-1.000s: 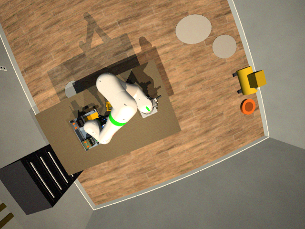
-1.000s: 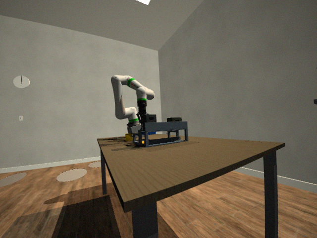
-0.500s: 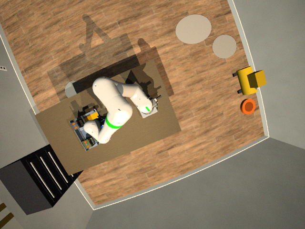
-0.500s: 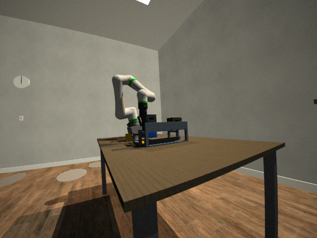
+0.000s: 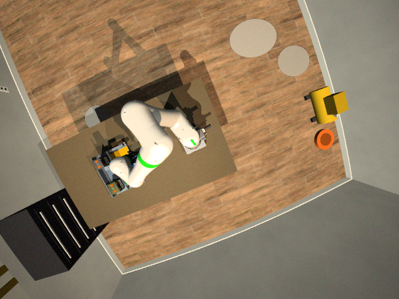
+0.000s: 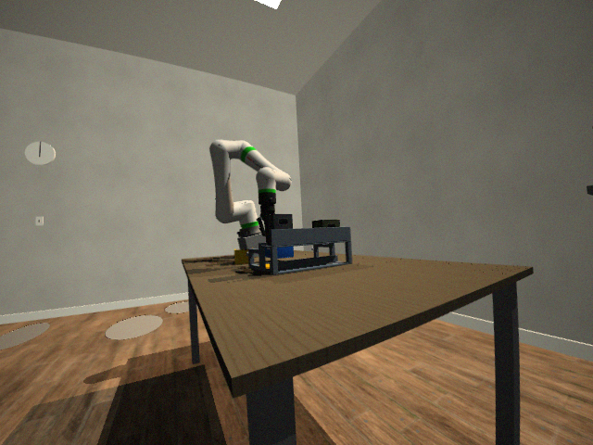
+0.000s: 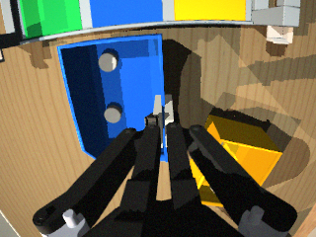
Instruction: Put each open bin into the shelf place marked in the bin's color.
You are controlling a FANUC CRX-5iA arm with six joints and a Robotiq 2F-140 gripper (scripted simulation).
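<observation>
The blue bin lies 50 mm to the left of my hand and 40 mm below it. Round my hand: yellow bin: 150 mm behind, 70 mm to the right, 60 mm below; blue mark: 190 mm ahead, 20 mm to the left, 90 mm below; yellow mark: 180 mm ahead, 100 mm to the right, 90 mm below.
</observation>
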